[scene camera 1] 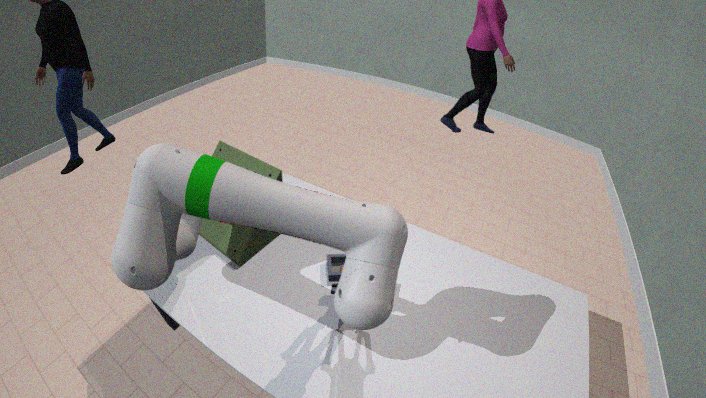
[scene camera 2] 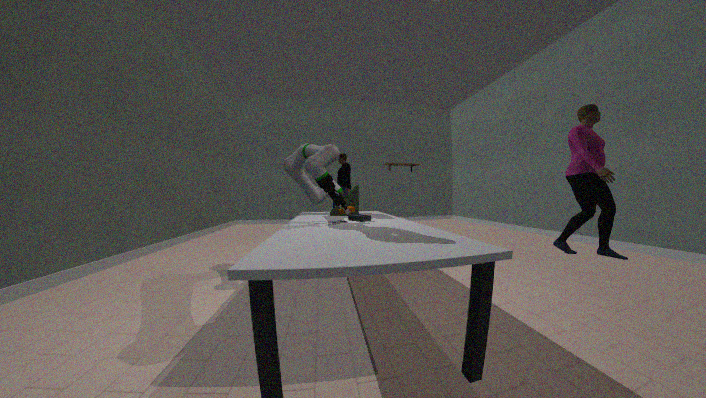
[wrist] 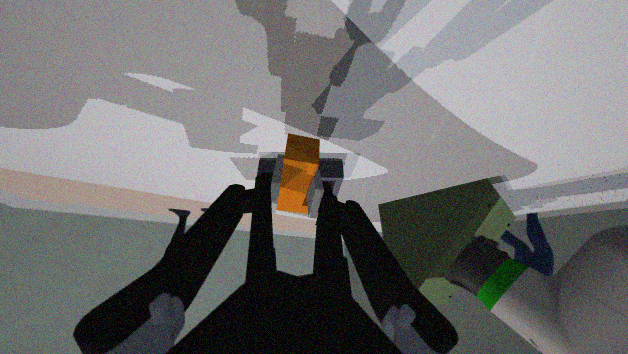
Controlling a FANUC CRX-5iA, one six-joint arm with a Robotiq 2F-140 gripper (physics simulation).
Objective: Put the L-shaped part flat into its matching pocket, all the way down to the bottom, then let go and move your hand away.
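Places are measured from the arm's base along level axes (x ahead, y left, z up), in centimetres.
Where they show: gripper, between the fingertips: (scene camera 2: 347, 212) (wrist: 295, 169); arm's base, origin of its link: (wrist: 465, 258).
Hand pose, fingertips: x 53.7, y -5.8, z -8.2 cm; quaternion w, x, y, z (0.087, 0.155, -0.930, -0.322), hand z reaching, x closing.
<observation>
Things, the pixels of their top centre, and the offset from my fingertips. Level surfaces: height alone.
- orange L-shaped part, centre of its top: (wrist: 306, 202) (scene camera 2: 345, 206) dx -1.1, dy -0.9, dz +4.2 cm
- dark grey block, centre of its top: (wrist: 301, 188) (scene camera 1: 349, 263) (scene camera 2: 359, 215) dx -6.4, dy +10.0, dz -2.4 cm
- white table, height of its surface: dz -6.0 cm
The orange L-shaped part (wrist: 297, 185) (scene camera 2: 351, 209) is clamped between the fingertips of my gripper (wrist: 295, 169). Its lower end points down towards the table in the wrist view. My gripper is shut on it, tilted, and largely hidden behind the arm in scene camera 1. A dark grey block (wrist: 331, 168) (scene camera 2: 361, 218) (scene camera 1: 330, 270) lies on the table behind the fingertips in the wrist view, partly covered by the part and fingers. In scene camera 2 the part shows above the block's left end. The pocket's outline is hidden, and I cannot tell whether part and block touch.
An olive-green angular block (scene camera 1: 245, 161) (wrist: 425, 225) stands on the white table (scene camera 1: 545, 360) (scene camera 2: 300, 257), beside the arm's base. The white arm (scene camera 1: 280, 200) (scene camera 2: 320, 157) reaches over the table. Two people, in pink (scene camera 1: 487, 25) (scene camera 2: 586, 150) and black (scene camera 1: 60, 37) (scene camera 2: 344, 172), are on the floor beyond the table.
</observation>
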